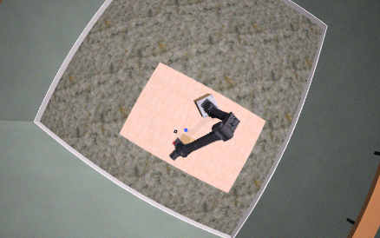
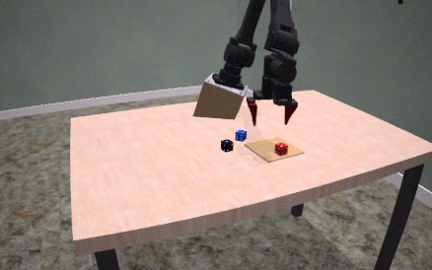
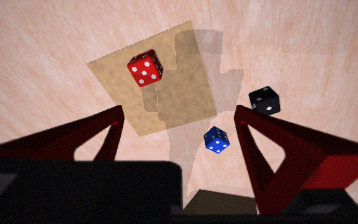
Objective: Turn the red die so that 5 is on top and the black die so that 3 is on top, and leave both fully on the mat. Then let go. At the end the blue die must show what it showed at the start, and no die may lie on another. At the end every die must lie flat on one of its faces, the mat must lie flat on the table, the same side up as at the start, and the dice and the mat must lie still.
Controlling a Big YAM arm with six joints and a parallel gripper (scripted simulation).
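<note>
Right now the black die is 5 cm behind my hand, 12 cm to the right of it and 9 cm below it. Round my hand: red die (1 cm ahead, 4 cm to the left, 8 cm below); blue die (12 cm behind, 5 cm to the right, 9 cm below); tan mat (3 cm behind, 3 cm to the left, 10 cm below).
</note>
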